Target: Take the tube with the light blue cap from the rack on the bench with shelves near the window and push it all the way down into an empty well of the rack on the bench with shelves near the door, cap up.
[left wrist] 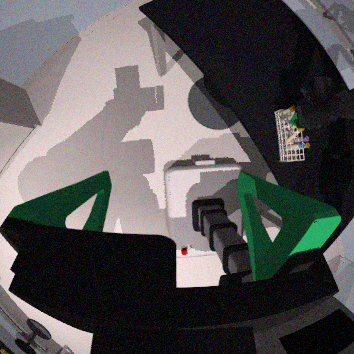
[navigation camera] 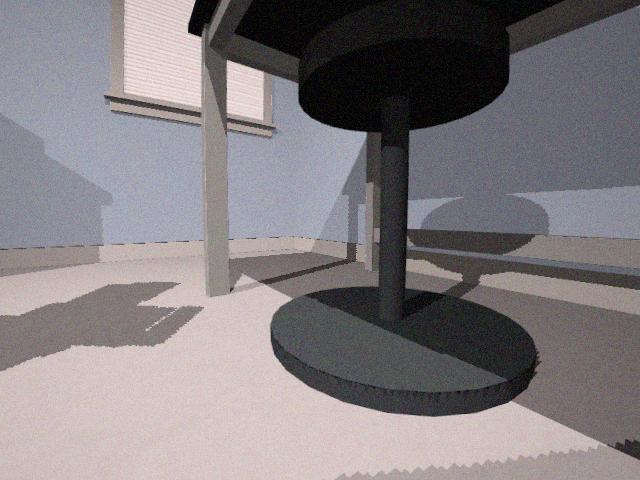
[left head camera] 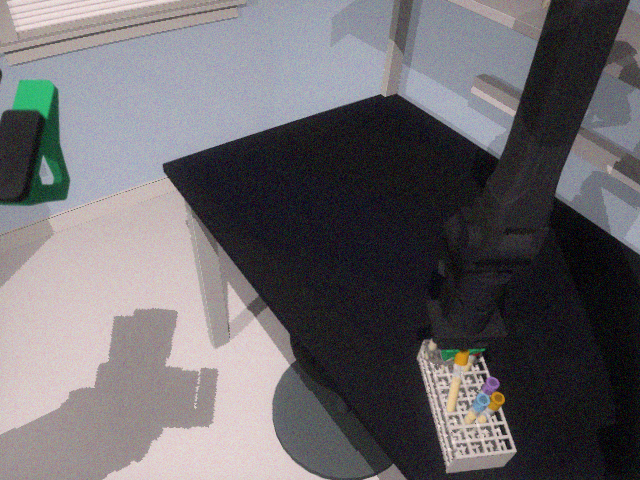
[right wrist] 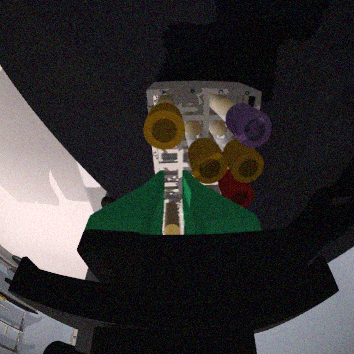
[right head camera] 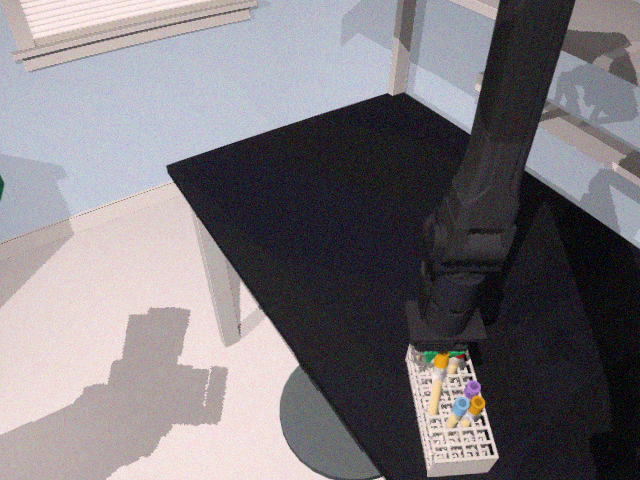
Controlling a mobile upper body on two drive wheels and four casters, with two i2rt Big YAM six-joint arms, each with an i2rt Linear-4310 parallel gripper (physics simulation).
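Places are measured from the left arm's base along level axes (x right, y back, z down), in millimetres.
Pixels of known places: left gripper, fingertip midpoint: (left wrist: 173, 177); right gripper, fingertip midpoint: (left wrist: 291, 121) (left head camera: 448, 357) (right wrist: 172, 177) (right head camera: 431, 359).
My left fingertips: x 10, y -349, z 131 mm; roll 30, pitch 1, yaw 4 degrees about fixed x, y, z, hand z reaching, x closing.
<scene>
For each thing: its middle in the pictures, then the offset to it from my left fingertips. "spot": a spot on its surface instead.
- tube with the light blue cap, body centre: (right head camera: 452, 421) (left head camera: 470, 417) (left wrist: 293, 145) dx +460, dy -46, dz +453 mm
- white rack at a spot on its surface: (right head camera: 462, 465) (left head camera: 481, 460) (left wrist: 292, 160) spot: dx +469, dy +10, dz +478 mm
- purple-capped tube at the middle of its body: (right head camera: 463, 405) (left head camera: 479, 401) dx +480, dy -69, dz +453 mm
- round stool at the middle of its body: (navigation camera: 393, 211) dx +387, dy -461, dz +1047 mm
The tube with the light blue cap (left head camera: 481, 401) (right head camera: 460, 405) (left wrist: 302, 145) stands cap up in the white rack (left head camera: 481, 461) (right head camera: 462, 465) (left wrist: 292, 160) on the black bench. My right gripper (left head camera: 455, 354) (right head camera: 443, 354) (right wrist: 172, 177) is over the rack's far part, shut on an orange-capped tube (left head camera: 454, 384) (right head camera: 437, 390), which tilts over the wells. Whether its lower end is in a well cannot be told. The light blue cap does not show in the right wrist view. My left gripper (left wrist: 173, 177) is open and empty, away from the bench. No second rack shows.
A purple-capped tube (left head camera: 491, 384) (right head camera: 471, 389) and another orange-capped tube (left head camera: 497, 399) (right head camera: 476, 404) stand beside the light blue one. More orange caps, a purple cap (right wrist: 249, 125) and a red cap (right wrist: 237, 191) surround the right fingers. A round stool (navigation camera: 393, 206) stands under the bench edge.
</scene>
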